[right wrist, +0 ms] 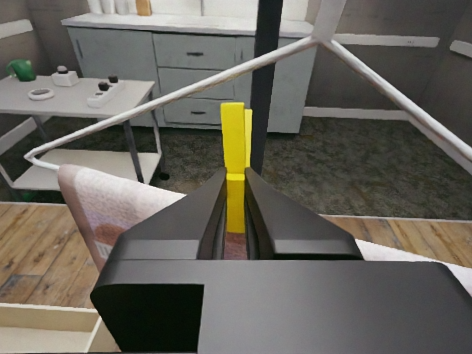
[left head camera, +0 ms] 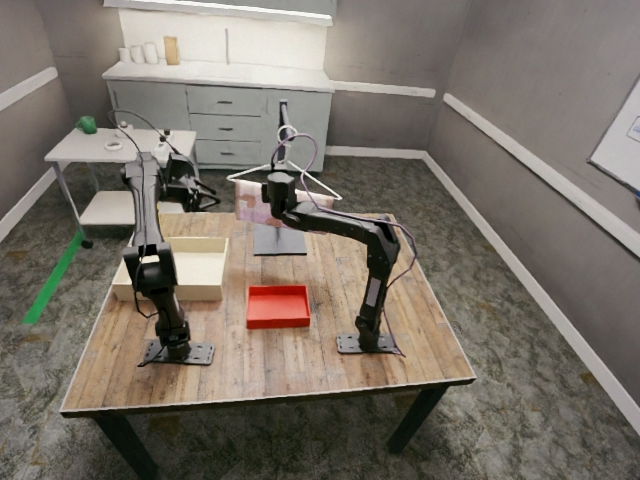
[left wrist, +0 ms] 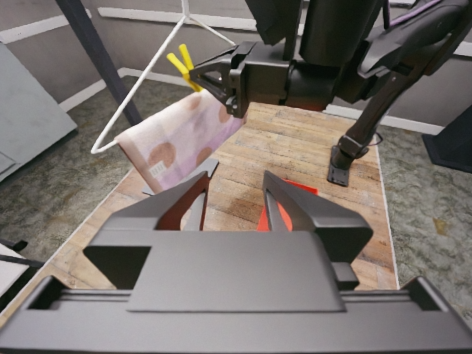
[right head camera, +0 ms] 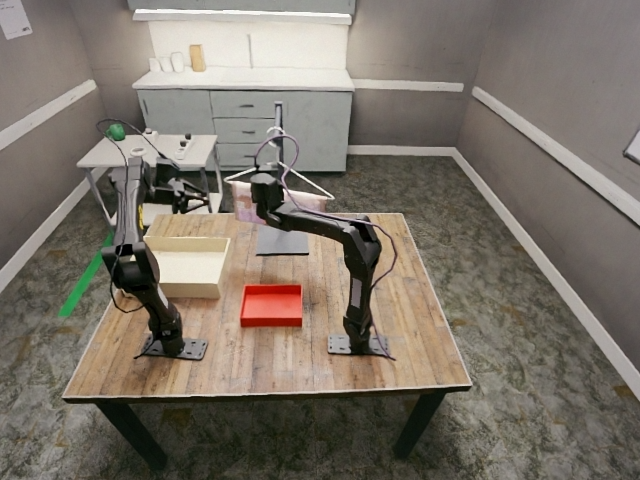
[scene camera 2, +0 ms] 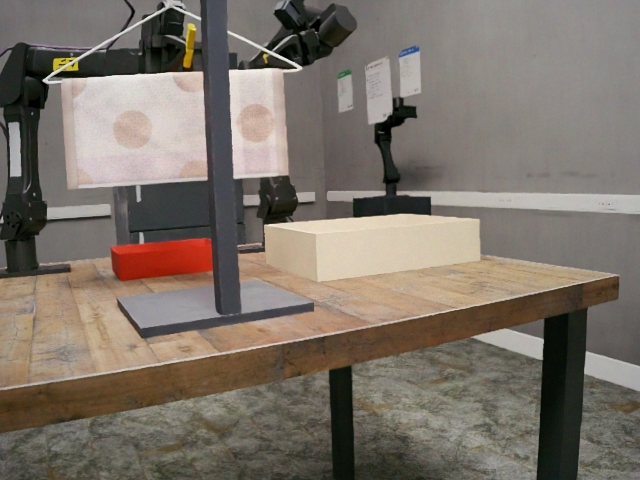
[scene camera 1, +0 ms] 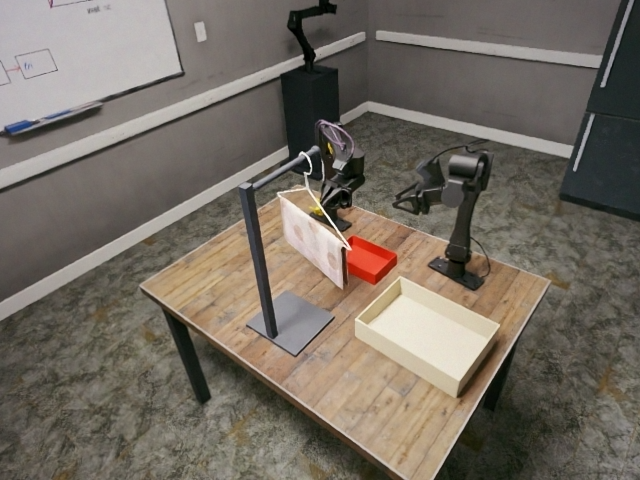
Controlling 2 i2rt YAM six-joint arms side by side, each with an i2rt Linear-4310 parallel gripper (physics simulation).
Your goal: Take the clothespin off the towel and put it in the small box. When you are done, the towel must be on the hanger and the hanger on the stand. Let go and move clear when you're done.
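The pink-white towel (left head camera: 250,204) (scene camera 1: 310,237) (scene camera 2: 170,113) (left wrist: 175,140) hangs over the bar of the white hanger (scene camera 2: 103,45) (right wrist: 200,86). The hanger's hook hangs on the grey stand's arm (scene camera 1: 279,174). The yellow clothespin (scene camera 1: 316,209) (scene camera 2: 189,46) (left wrist: 183,60) (right wrist: 233,135) is at the towel's top edge; its lower end is hidden. My right gripper (left wrist: 191,73) (right wrist: 235,177) is shut on the clothespin. My left gripper (left head camera: 217,200) (scene camera 1: 395,202) (left wrist: 235,177) is partly open and empty, away from the towel. The small red box (left head camera: 277,305) (scene camera 1: 369,260) is empty.
A large cream box (left head camera: 199,266) (scene camera 1: 429,330) (scene camera 2: 398,250) stands on the table at the left in the head views. The stand's flat base (left head camera: 266,245) (scene camera 1: 305,320) lies behind the red box. A white cart (right head camera: 196,149) stands beyond the table.
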